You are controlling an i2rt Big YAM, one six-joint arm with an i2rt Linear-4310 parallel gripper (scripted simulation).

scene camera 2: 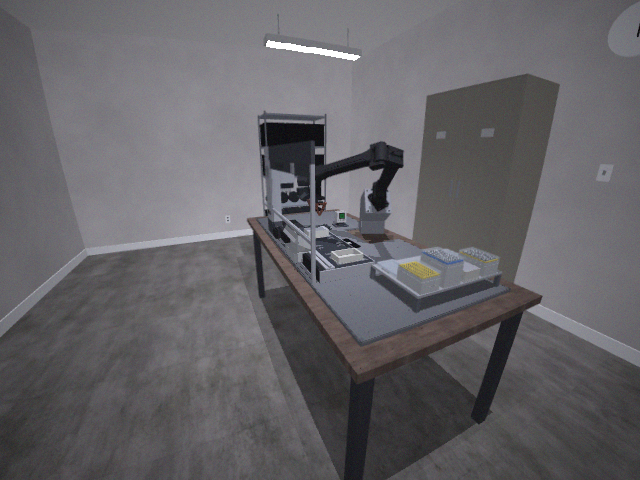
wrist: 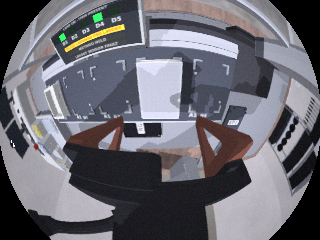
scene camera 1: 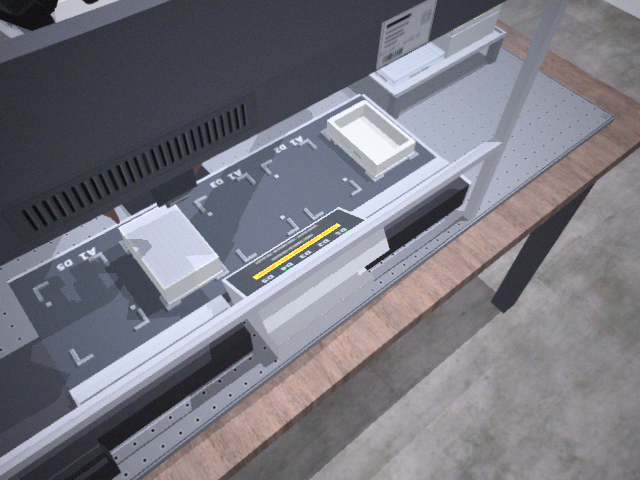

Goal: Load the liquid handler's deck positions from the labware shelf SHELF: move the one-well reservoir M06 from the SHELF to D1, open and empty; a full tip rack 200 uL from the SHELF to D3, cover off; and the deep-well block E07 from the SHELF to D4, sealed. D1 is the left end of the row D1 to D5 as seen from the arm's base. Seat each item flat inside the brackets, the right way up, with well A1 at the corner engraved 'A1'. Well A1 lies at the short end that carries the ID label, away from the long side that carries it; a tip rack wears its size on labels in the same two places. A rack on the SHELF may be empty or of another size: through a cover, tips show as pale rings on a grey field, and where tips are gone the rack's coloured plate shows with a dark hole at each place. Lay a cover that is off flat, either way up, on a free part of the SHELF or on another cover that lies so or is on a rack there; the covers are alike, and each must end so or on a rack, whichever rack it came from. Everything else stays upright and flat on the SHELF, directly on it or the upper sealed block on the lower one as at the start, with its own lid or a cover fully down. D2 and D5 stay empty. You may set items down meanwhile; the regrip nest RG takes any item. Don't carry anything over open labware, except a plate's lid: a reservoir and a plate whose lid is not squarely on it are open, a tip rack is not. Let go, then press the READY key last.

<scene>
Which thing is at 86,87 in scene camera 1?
A dark gantry.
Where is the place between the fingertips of my gripper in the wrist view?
159,119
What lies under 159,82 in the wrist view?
A sealed deep-well block.
</scene>
